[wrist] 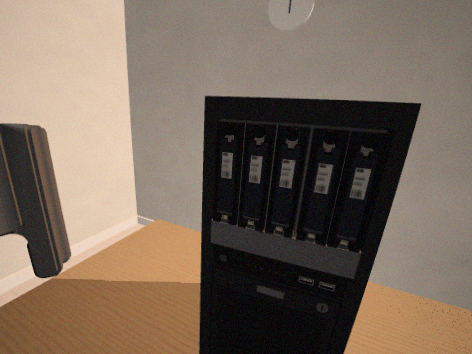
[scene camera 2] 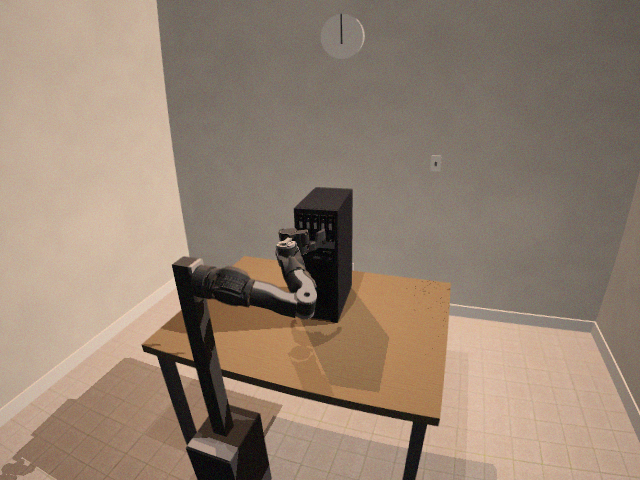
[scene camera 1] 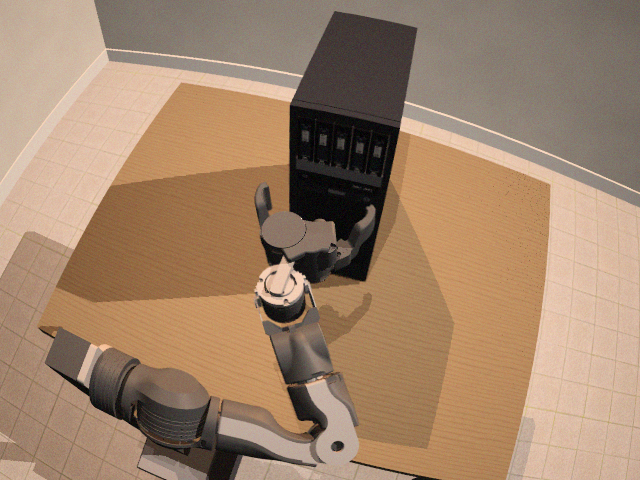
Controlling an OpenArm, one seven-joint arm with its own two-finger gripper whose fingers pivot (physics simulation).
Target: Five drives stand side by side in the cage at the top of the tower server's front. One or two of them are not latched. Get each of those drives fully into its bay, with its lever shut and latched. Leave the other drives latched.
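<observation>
The tower server (scene camera 1: 356,67) (scene camera 2: 343,248) (wrist: 310,111) stands upright with its front towards the arm. In the wrist view its drives stand side by side in the cage: the leftmost drive (wrist: 227,165), the second drive (wrist: 255,169), the middle drive (wrist: 287,173), the fourth drive (wrist: 323,178) and the rightmost drive (wrist: 360,183). All look upright and about equally deep, and no lever visibly swings out. The latches are too dark and small to judge. My gripper (scene camera 1: 316,198) is wide open and empty, in front of the server and below the cage, apart from the drives. One finger shows at the wrist view's left.
A grey strip (wrist: 282,250) runs below the cage, above the server's ports and buttons. The server stands on a wooden table (scene camera 1: 496,232) (scene camera 2: 408,310). The arm reaches in from the table's front left, from a dark post (scene camera 2: 199,341). A grey wall (scene camera 1: 516,77) rises behind.
</observation>
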